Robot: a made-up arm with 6 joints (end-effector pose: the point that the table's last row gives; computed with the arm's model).
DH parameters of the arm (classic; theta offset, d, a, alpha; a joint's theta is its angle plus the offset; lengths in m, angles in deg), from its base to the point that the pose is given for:
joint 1: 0 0.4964 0 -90
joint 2: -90 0 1.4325 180
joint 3: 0 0 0 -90
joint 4: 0 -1.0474 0 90
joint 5: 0 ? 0 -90
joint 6: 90 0 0 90
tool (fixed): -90 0 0 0
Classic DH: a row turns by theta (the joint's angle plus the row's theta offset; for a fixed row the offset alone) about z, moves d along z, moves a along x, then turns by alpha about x.
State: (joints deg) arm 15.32 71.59 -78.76 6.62 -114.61 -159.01
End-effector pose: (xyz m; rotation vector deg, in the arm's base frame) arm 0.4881 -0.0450 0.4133 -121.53 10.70 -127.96
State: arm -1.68 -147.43 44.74 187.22 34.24 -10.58
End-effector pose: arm -1.7938 0.2248 -0.9103 -33.32 -5.29 -173.55
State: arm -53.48 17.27 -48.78 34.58 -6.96 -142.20
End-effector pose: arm 0.4449 -0.8408 0.9471 113.91 -0.14 -104.50
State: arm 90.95 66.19 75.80 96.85 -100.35 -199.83
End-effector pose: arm -0.0591 2.3139 1.4194 119.63 -13.89 -1.11
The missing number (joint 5, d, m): 0.1735
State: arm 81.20 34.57 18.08 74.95 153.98 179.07
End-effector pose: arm 0.3298 1.8359 1.5393 25.56 -92.78 -83.79
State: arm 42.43 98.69 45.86 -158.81 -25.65 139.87
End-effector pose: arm 1.3663 1.4680 -0.5925 10.53 37.09 44.37
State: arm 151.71 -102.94 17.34 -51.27 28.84 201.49
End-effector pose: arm 1.6429 -0.7610 1.1484 7.77 -37.12 2.52
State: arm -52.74 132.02 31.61 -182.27 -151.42 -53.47
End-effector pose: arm 0.6718 -0.5968 -1.4939 -130.53 32.31 -85.25
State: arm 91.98 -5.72 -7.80 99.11 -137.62 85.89
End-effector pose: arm -0.0589 0.9087 2.0550 -160.20 66.68 -16.30
